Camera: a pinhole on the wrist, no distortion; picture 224 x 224 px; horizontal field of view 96.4 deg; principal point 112.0 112.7 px. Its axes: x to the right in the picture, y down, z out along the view. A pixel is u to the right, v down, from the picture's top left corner.
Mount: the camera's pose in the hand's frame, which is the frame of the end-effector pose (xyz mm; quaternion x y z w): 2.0 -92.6 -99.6 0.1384 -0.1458 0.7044 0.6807
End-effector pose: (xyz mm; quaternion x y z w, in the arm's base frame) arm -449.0 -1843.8 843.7 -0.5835 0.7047 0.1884 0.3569
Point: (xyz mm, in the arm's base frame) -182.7 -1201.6 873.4
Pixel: 156 199
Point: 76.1 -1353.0 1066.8
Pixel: 92 215
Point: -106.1 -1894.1 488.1
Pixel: 105 52
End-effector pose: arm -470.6 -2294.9 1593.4 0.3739 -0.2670 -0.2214 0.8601
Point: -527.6 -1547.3 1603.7
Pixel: behind the camera
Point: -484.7 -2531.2 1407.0
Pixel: 41 79
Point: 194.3 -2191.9 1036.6
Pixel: behind the camera
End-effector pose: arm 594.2 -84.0 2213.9 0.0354 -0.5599 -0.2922 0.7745
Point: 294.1 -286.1 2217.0
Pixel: 96 102
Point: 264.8 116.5 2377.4
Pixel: 206 116
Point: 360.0 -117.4 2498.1
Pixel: 177 49
